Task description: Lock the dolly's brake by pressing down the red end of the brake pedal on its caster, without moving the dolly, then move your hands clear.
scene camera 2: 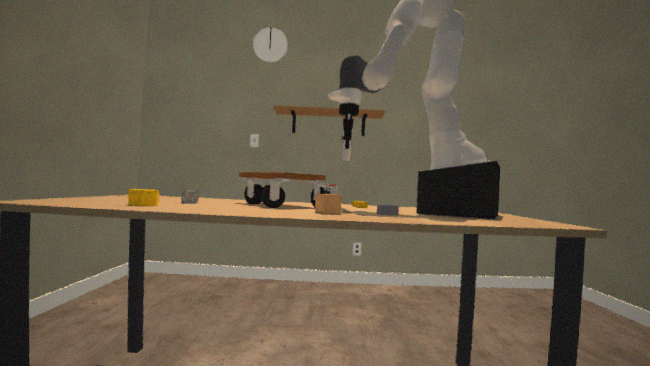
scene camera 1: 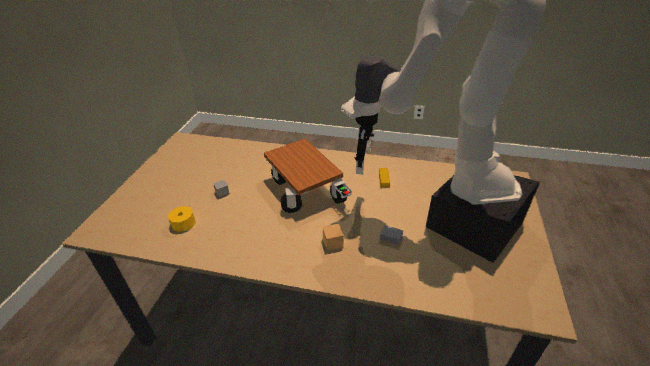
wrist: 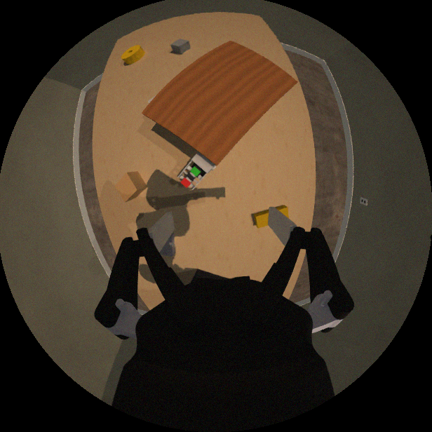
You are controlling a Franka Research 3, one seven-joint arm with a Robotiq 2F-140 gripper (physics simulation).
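Observation:
The dolly (scene camera 1: 304, 165) (scene camera 2: 282, 176) (wrist: 220, 100) has a reddish-brown wooden deck and stands upright on black-wheeled casters. Its brake pedal sits on the caster nearest the robot base, with a green end (scene camera 1: 343, 188) (wrist: 195, 171) toward the deck and a red end (scene camera 1: 346, 192) (scene camera 2: 332, 186) (wrist: 185, 183) outward. The pedal's tilt is too small to tell surely. My gripper (scene camera 1: 360, 167) (scene camera 2: 346, 152) (wrist: 220, 218) is open and empty. It hangs above the table on the robot-base side of the pedal, apart from pedal and dolly. One wheel is hidden in the scene views.
An orange block (scene camera 1: 333, 237) (scene camera 2: 328, 204) (wrist: 131, 186) and a blue-grey block (scene camera 1: 391, 235) (scene camera 2: 388, 210) lie in front of the pedal. A yellow bar (scene camera 1: 384, 177) (scene camera 2: 359, 204) lies behind. A grey cube (scene camera 1: 221, 189) and a yellow disc (scene camera 1: 182, 223) lie left of the dolly.

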